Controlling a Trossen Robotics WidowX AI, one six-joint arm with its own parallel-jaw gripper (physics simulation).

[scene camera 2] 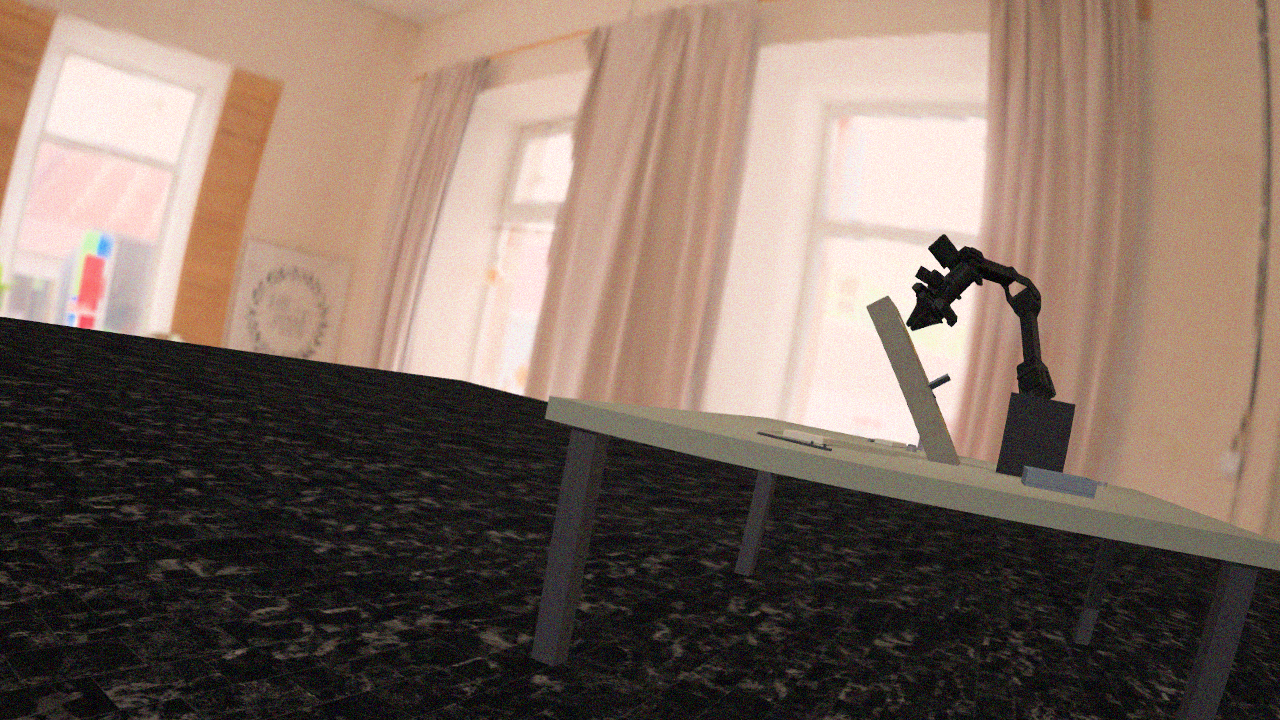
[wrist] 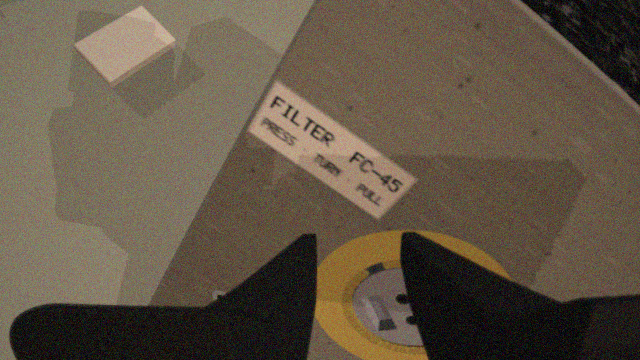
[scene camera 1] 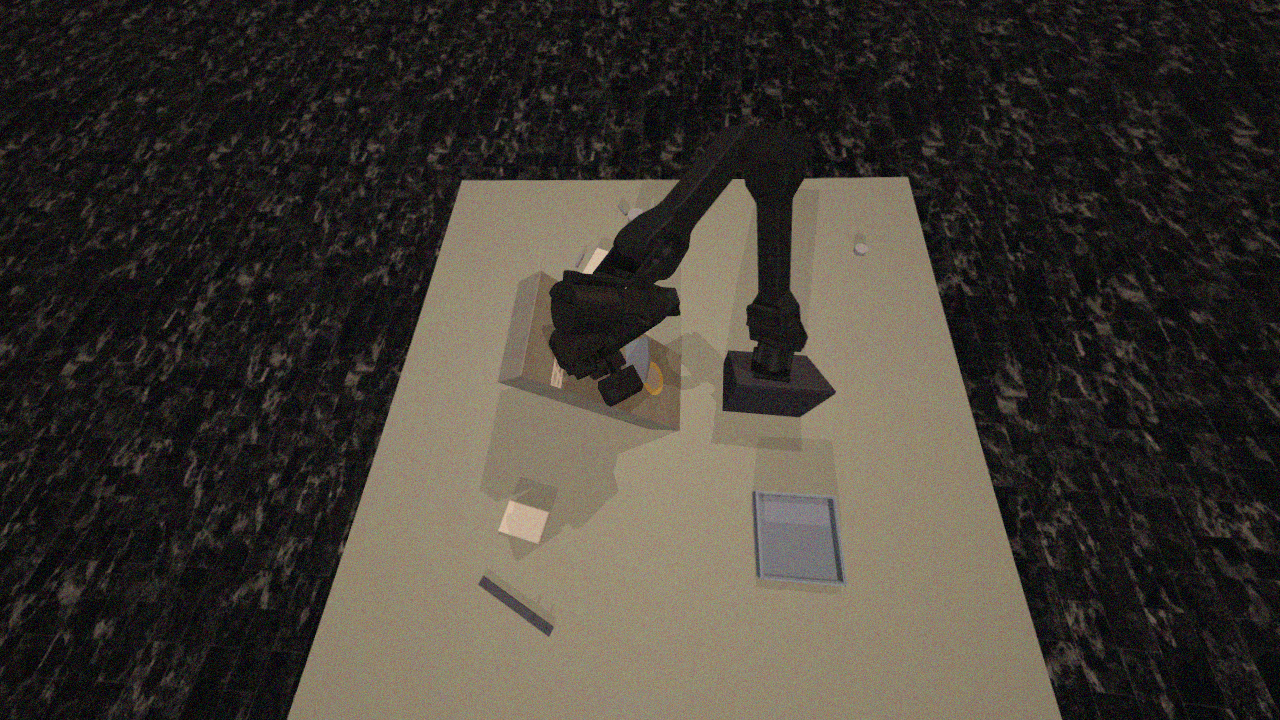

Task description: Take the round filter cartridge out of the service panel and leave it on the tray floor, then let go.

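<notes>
The service panel [scene camera 1: 528,326] [scene camera 2: 911,380] [wrist: 450,105] stands tilted on the table. In the wrist view the round filter cartridge [wrist: 385,281] shows as a grey disc with two dark holes and a raised tab, seated in a yellow ring [wrist: 334,305] below the "FILTER FC-45" label [wrist: 332,150]. My gripper [wrist: 358,246] [scene camera 2: 911,327] is partly open with nothing between its fingers, close to the panel's face. The right finger covers the disc's right part. In scene camera 1 the arm hides the fingertips and this disc. The blue-grey tray [scene camera 1: 758,537] [scene camera 2: 1060,481] lies on the table.
A second yellow ring [scene camera 1: 656,377] and a grey-blue part [scene camera 1: 636,352] are on the panel's lower right; a dark peg [scene camera 2: 938,382] juts from its face. A pale block [scene camera 1: 523,521] [wrist: 125,45] and a dark bar [scene camera 1: 516,606] lie on the table [scene camera 1: 644,626].
</notes>
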